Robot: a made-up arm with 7 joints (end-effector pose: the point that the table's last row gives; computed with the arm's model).
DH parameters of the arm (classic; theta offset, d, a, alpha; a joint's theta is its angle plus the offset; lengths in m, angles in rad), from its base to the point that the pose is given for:
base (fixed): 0 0 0 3.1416
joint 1: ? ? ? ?
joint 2: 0 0.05 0.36 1.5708
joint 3: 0 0.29 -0.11 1.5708
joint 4: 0 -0.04 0.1 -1.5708
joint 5: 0 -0.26 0 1.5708
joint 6: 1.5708 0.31 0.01 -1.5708
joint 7: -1.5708 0 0.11 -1.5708
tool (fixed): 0 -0.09 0 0
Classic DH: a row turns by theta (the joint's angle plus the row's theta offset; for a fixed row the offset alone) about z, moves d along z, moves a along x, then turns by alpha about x.
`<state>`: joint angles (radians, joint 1 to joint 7).
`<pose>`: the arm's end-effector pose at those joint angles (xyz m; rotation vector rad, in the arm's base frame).
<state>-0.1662 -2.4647 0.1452 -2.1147 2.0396 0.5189 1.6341</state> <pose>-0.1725 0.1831 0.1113 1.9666 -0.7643 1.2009</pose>
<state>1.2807 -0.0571 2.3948 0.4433 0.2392 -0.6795 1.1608</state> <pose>0.3687 0.5907 0.4109 0.6272 -1.2810 1.2807</pose>
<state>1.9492 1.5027 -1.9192 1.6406 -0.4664 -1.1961 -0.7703</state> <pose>0.1873 -0.1590 0.0766 0.6399 0.7730 2.9041</pose>
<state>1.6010 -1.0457 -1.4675 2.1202 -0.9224 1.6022 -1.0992</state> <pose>-0.1945 -0.0993 0.4869 0.3587 2.1607 -0.6453</pose>
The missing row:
joint 1: -1.5708 -0.17 0.07 1.5708
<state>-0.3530 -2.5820 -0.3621 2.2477 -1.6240 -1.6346 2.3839</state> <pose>0.3000 -0.4714 0.1980 2.5244 0.8401 -1.3788</pose>
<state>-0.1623 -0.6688 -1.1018 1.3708 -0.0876 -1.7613 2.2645</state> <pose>0.2745 -0.0017 0.6518 -0.6505 -1.4874 -0.5936</pose>
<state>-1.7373 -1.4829 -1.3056 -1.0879 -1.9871 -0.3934 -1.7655</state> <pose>0.1763 -0.4904 0.5748 -0.6785 1.2852 -1.8982</pose>
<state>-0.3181 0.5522 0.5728 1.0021 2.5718 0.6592 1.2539</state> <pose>-0.6798 0.4610 0.4043 -2.2912 -0.8228 -1.9437</pose>
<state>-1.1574 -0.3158 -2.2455 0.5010 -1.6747 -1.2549 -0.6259</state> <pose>-0.6511 0.2203 0.2823 -0.6474 -2.2160 2.0282</pose>
